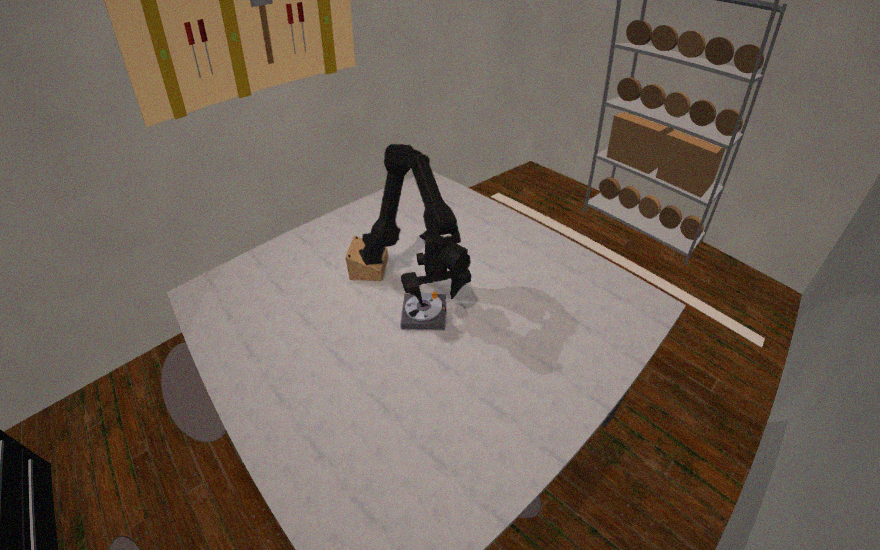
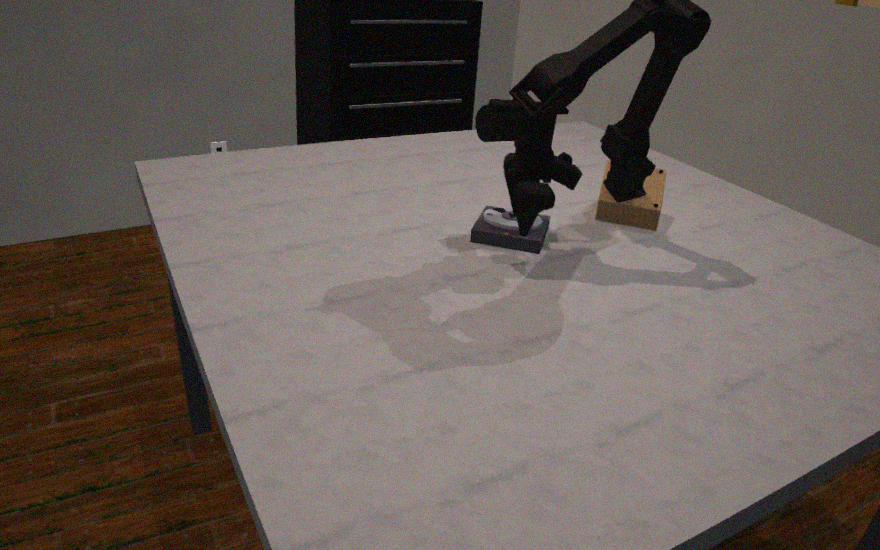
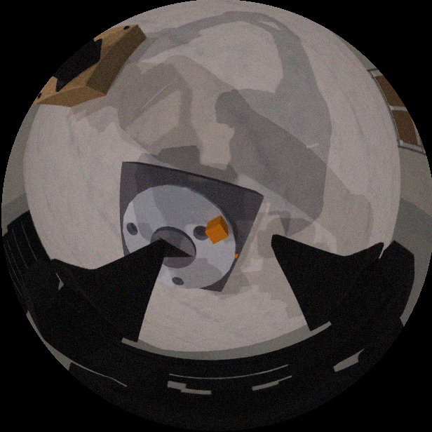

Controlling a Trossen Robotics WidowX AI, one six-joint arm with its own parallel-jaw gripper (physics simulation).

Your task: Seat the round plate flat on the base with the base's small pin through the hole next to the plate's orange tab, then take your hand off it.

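Frame: origin at the arm's base, x left, y back, z up, level; centimetres.
Seen in the pictures: gripper, fingertip midpoint: [image 1: 436,301] [image 2: 519,224]; arm's base, link origin: [image 1: 370,257] [image 2: 624,188].
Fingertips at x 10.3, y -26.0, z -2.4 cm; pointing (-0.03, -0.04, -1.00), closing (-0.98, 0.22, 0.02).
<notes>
Offsets run from my fingertips to a thing's top centre. "*": to the spot under its first point. Level surfaces: height alone.
The round light-grey plate @[dx -4.1, dy +0.3, dz +1.6 cm] [image 1: 431,314] [image 2: 496,219] [image 3: 165,205] lies on the dark square base @[dx -4.0, dy +0.2, dz +0.1 cm] [image 1: 423,326] [image 2: 489,238] [image 3: 240,200] and looks about flat. Its orange tab @[dx +0.3, dy +1.7, dz +1.6 cm] [image 1: 434,295] [image 3: 216,230] stands near the rim; the small hole [image 3: 201,232] beside it looks dark. I cannot make out the pin, so I cannot tell whether it is through this hole. My gripper [image 1: 437,300] [image 2: 518,223] [image 3: 218,243] is open and empty. One fingertip is at the plate's large central opening, the other outside the base on the tab's side. Touching is unclear.
The wooden block [image 1: 366,269] [image 2: 626,212] [image 3: 80,95] under the arm's foot stands behind the base on the table @[dz -3.7 cm] [image 1: 363,402] [image 2: 454,415]. A small orange mark @[* dx +1.0, dy -2.7, dz -1.1 cm] [image 2: 506,233] [image 3: 236,256] shows on the base's side. A shelf rack [image 1: 600,129] stands beyond the table.
</notes>
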